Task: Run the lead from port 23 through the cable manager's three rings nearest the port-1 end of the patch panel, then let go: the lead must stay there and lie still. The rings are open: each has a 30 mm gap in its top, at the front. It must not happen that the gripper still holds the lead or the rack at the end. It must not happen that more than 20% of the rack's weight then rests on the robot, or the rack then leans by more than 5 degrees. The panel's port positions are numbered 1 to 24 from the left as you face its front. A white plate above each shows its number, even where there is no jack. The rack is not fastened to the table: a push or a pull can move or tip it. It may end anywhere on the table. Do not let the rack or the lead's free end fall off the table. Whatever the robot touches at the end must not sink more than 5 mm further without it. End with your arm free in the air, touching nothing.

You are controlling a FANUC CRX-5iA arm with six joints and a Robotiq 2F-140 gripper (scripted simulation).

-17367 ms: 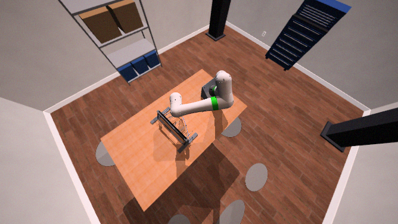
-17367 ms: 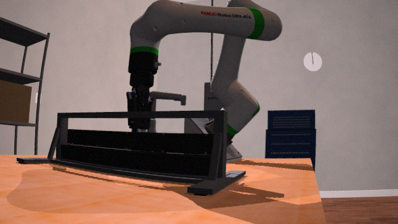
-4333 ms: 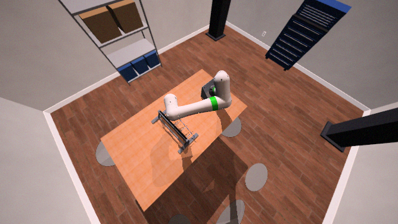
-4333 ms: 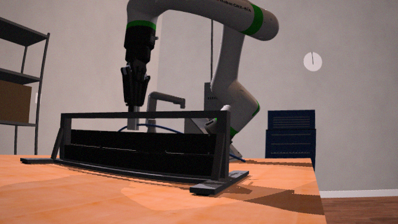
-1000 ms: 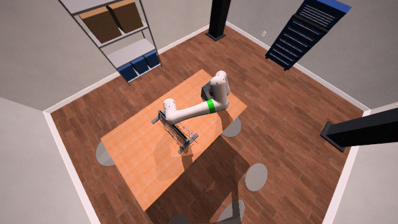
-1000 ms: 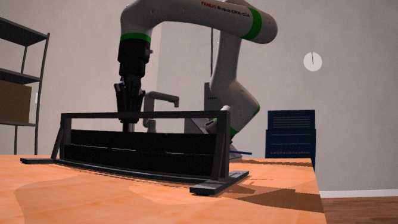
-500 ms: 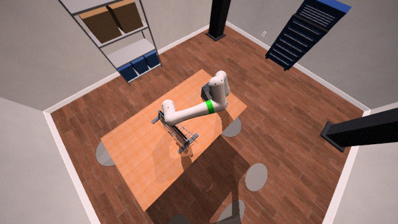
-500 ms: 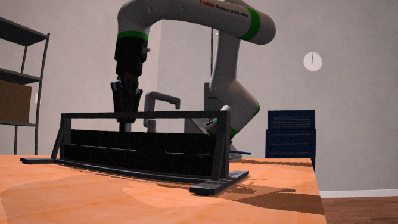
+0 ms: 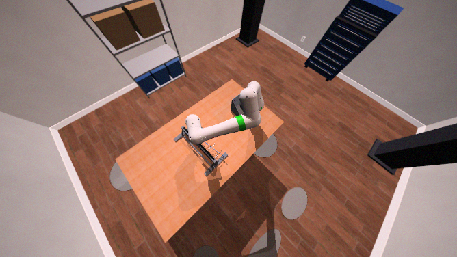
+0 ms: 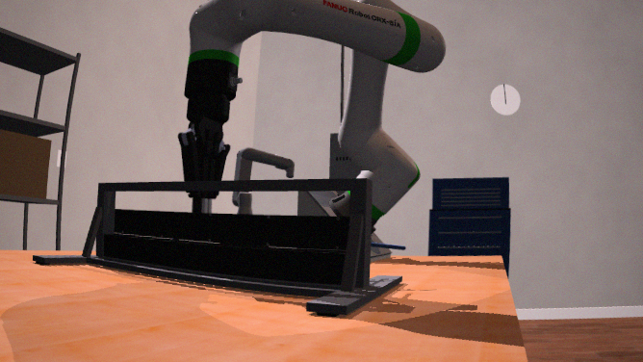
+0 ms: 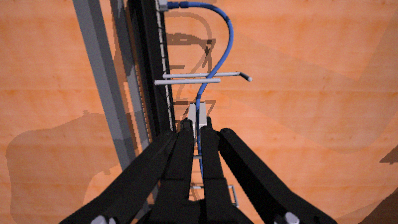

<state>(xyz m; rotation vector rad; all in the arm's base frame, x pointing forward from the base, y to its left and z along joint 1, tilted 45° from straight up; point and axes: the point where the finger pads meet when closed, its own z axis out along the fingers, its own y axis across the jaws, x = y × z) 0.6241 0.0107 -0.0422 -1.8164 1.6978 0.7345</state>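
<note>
Right now my hand is 6 cm short of the patch panel, 5 cm to the right of it and 2 cm above it.
</note>
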